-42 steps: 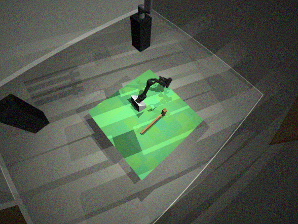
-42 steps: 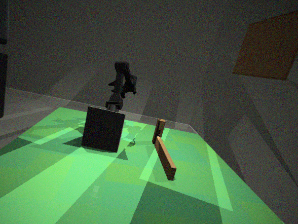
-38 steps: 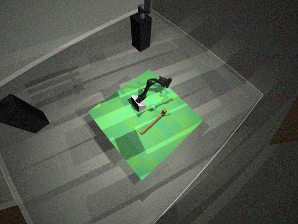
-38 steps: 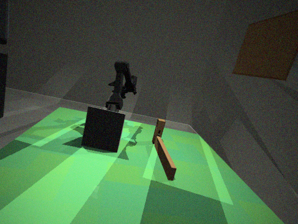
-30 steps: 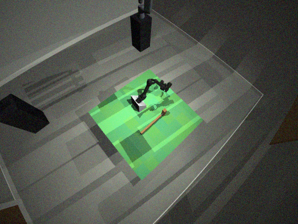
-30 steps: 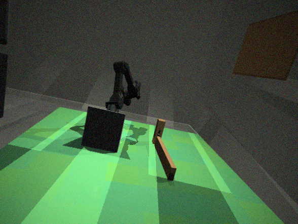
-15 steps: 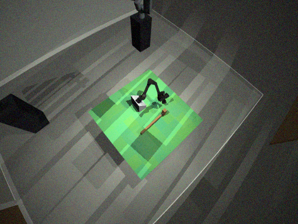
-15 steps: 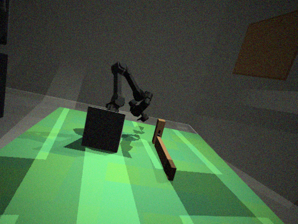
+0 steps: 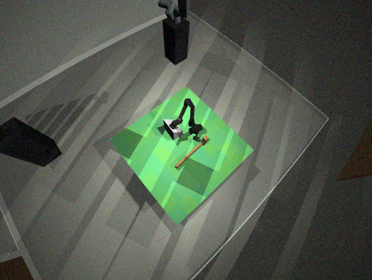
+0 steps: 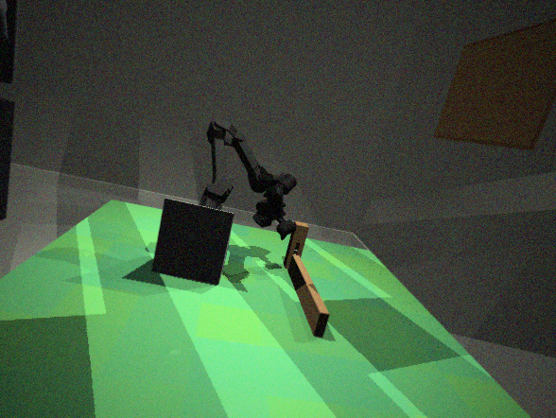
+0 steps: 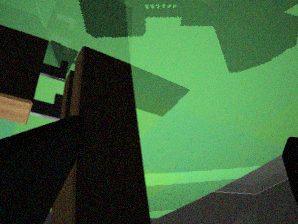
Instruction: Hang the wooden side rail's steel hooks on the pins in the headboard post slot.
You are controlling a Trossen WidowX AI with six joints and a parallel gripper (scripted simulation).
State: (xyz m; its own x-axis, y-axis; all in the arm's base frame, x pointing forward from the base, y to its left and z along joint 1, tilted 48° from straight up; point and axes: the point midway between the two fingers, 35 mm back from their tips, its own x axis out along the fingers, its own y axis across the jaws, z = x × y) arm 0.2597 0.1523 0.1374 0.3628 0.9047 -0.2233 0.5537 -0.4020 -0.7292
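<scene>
My gripper tip is now 90 mm short of the headboard post and 40 mm above it.
</scene>
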